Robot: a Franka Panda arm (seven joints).
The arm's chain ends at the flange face. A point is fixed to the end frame.
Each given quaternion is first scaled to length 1.
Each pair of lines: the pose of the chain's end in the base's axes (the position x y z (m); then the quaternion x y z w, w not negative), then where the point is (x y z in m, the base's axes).
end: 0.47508 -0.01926 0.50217 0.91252 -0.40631 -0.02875 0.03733
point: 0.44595 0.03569 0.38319
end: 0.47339 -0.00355 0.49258 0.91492 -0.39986 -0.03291 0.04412
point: 0.44191 0.04998 0.37355
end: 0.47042 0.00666 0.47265 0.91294 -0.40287 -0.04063 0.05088
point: 0.43702 0.05964 0.35390
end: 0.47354 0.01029 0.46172 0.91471 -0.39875 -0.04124 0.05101
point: 0.43949 0.06307 0.34306
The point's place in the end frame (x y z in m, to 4 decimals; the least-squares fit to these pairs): -0.0577 -0.0260 0.1184
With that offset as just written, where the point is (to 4 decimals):
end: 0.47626 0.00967 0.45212 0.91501 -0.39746 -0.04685 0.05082
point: 0.4409 0.0630 0.3341
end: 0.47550 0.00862 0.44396 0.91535 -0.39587 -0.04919 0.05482
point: 0.4391 0.0612 0.3259
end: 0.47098 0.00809 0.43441 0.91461 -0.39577 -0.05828 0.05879
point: 0.4323 0.0607 0.3171
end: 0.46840 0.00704 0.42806 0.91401 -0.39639 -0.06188 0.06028
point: 0.4289 0.0597 0.3111
